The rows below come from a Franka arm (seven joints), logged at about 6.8 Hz.
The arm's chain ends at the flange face. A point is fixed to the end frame.
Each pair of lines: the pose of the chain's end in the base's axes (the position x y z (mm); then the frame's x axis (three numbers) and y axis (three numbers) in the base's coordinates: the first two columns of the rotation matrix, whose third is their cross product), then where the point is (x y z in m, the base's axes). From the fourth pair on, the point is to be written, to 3 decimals.
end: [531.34, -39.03, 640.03, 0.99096, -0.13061, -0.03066, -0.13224, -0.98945, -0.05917]
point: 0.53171 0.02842 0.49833
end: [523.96, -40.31, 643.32, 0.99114, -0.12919, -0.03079, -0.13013, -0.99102, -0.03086]
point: 0.52363 0.02313 0.49979
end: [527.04, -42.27, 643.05, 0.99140, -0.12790, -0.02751, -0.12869, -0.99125, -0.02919]
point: 0.52706 0.02087 0.49939
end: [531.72, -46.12, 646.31, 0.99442, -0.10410, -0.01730, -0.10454, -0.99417, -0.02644]
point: 0.532 0.016 0.502
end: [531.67, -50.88, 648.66, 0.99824, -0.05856, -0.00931, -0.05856, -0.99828, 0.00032]
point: 0.530 0.008 0.503
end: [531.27, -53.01, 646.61, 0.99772, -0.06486, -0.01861, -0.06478, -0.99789, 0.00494]
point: 0.528 0.005 0.501
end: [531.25, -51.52, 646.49, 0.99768, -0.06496, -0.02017, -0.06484, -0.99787, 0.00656]
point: 0.528 0.006 0.501
